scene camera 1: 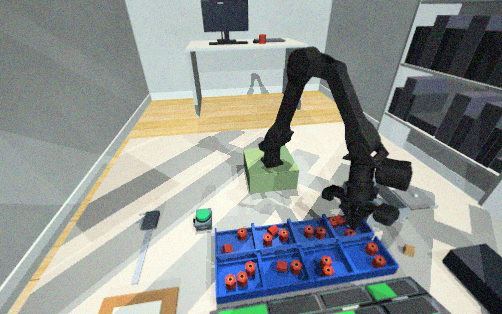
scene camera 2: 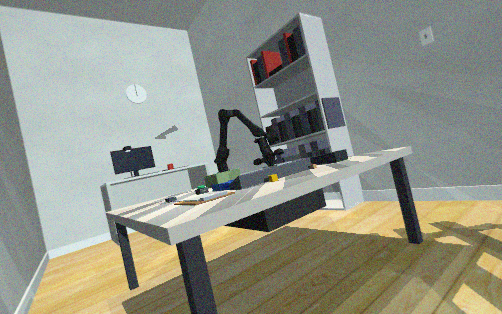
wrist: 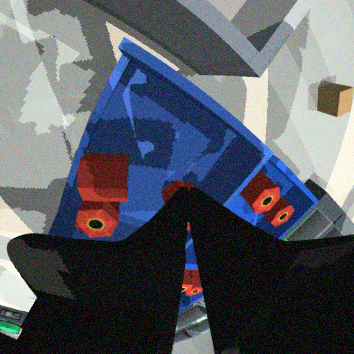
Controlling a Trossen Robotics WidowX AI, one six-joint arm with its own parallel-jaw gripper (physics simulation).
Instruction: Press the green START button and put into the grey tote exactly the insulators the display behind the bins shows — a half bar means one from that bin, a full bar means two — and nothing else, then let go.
Labels:
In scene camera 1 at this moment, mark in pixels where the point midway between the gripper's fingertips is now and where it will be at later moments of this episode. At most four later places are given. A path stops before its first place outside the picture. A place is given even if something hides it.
My gripper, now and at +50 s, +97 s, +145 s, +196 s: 353,229; 348,235; 326,261; 368,192; 383,203

